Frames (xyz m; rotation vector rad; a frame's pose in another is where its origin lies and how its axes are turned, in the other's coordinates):
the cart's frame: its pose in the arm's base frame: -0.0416 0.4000 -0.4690 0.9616 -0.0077 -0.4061
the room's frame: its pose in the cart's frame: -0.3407 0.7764 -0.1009 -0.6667 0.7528 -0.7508
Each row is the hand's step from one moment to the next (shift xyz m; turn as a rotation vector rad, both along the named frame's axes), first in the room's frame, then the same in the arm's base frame.
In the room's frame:
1: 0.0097 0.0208 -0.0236 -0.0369 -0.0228 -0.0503
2: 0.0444 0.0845 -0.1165 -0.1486 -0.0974 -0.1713
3: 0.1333 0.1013 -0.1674 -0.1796 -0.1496 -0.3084
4: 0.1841 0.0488 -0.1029 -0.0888 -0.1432 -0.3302
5: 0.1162 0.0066 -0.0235 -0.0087 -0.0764 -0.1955
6: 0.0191 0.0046 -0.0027 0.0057 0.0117 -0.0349
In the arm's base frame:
1: -0.0007 0.0267 -0.0192 -0.0606 0.0226 0.0153
2: -0.0164 0.1192 -0.0906 -0.2252 0.0685 0.0741
3: -0.0178 0.1359 -0.1931 -0.3651 0.1175 0.0514
4: 0.0079 0.0437 -0.2119 -0.3520 0.1088 -0.0408
5: 0.0188 -0.0149 -0.1163 -0.1912 0.0581 -0.0649
6: 0.0062 -0.0005 -0.0188 -0.0158 0.0275 -0.0195

